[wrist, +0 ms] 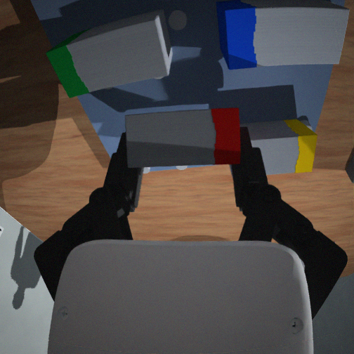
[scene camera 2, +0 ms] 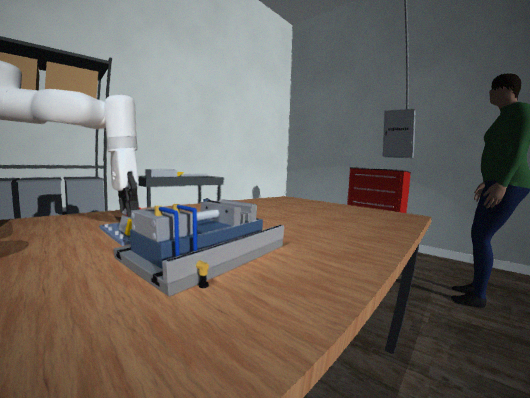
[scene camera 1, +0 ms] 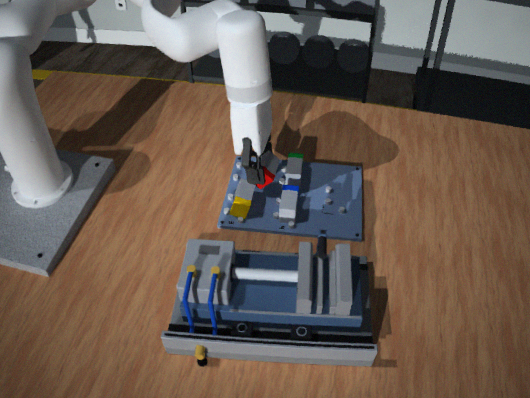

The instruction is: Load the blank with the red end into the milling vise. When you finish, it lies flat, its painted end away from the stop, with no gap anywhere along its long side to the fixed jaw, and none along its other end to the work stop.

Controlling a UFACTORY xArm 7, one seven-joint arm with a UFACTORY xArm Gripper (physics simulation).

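My gripper (scene camera 1: 264,170) (scene camera 2: 131,207) (wrist: 185,144) is shut on the grey blank with the red end (scene camera 1: 265,178) (wrist: 172,138), one finger at each end, the red end at the right finger in the wrist view. It holds the blank over the blue plate (scene camera 1: 345,175), near the yellow-ended blank; the exact height is hard to tell. The milling vise (scene camera 1: 270,317) (scene camera 2: 210,241) stands in front of the plate. Its jaw at the screw (scene camera 1: 304,280) and its right-hand jaw (scene camera 1: 343,280) stand apart, with thin upright strips between them. A dark rod (scene camera 1: 321,247), seemingly the work stop, is at their far end.
On the plate lie a yellow-ended blank (scene camera 1: 241,205) (wrist: 272,150), a blue-ended blank (scene camera 1: 288,204) (wrist: 300,35) and a green-ended blank (scene camera 1: 295,166) (wrist: 117,55), among small pegs. Two blue tubes (scene camera 1: 212,305) (scene camera 2: 176,232) rise at the vise's left block.
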